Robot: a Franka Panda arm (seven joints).
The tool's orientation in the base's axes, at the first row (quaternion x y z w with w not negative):
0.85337 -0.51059 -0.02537 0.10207
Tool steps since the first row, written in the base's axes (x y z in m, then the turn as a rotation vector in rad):
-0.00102 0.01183 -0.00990 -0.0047 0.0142 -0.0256
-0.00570 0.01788 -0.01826 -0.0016 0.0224 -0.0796
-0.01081 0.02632 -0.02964 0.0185 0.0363 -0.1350
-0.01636 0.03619 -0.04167 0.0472 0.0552 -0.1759
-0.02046 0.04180 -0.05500 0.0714 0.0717 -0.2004
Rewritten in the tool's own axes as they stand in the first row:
-0.01146 -0.00651 0.00808 -0.0163 -0.0076 0.0236
-0.01951 -0.00690 0.01605 -0.0253 -0.0248 0.0748
-0.03004 -0.00862 0.02668 -0.0312 -0.0597 0.1239
-0.04207 -0.01073 0.03779 -0.0366 -0.1014 0.1569
-0.04976 -0.01242 0.05060 -0.0410 -0.1348 0.1748

